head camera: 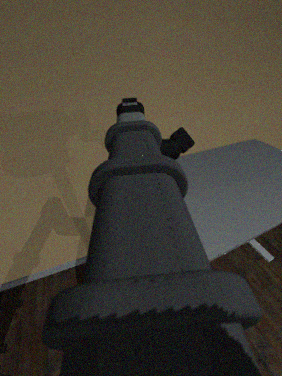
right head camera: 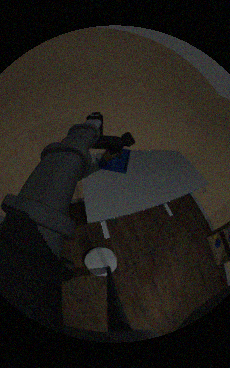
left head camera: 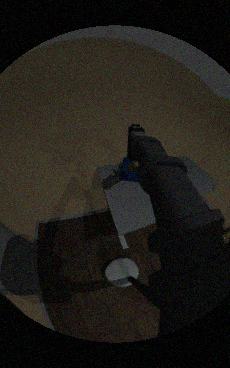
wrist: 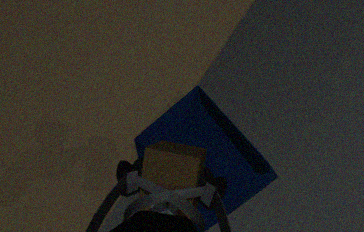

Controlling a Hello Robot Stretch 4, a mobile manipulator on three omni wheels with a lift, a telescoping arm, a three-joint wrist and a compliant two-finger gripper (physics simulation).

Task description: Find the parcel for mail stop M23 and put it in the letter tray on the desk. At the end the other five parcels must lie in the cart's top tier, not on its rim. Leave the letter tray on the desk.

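Places are measured from the robot's base along level axes (x back, y right, z up), in millimetres.
Pixels of known places: gripper, fingertip midpoint: (wrist: pixel 172 175); robot's base at its link origin: (right head camera: pixel 101 260) (left head camera: pixel 121 271).
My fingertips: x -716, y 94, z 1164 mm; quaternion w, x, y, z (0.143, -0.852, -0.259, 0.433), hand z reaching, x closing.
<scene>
Ahead of a thing's pixels: the offset from my fingertips to its top centre. Level surfaces: height alone.
My gripper (wrist: pixel 172 175) is shut on a brown box-shaped parcel @[dx +25, dy -25, dz +59 mm] (wrist: pixel 173 164) (right head camera: pixel 107 159), held between its two fingertips. No label can be read on the parcel. The blue letter tray @[dx -228, dy +15, dz -176 mm] (wrist: pixel 220 145) (right head camera: pixel 119 163) (left head camera: pixel 128 174) lies on the grey desk @[dz -241 mm] (wrist: pixel 320 100) (right head camera: pixel 145 190) (head camera: pixel 235 190) (left head camera: pixel 131 207), at the desk's edge. In the wrist view the parcel is in front of the tray's near left part and hides some of it; it appears to be above the tray. In the head camera view the arm hides the tray and the parcel.
The telescoping arm (head camera: pixel 142 225) (right head camera: pixel 57 175) reaches out over the desk's edge. A pale disc (left head camera: pixel 117 269) (right head camera: pixel 97 257) shows low over the dark wood floor @[dz -1191 mm] (right head camera: pixel 150 260). At the right edge of the right head view is part of a brownish structure with a blue patch (right head camera: pixel 218 243).
</scene>
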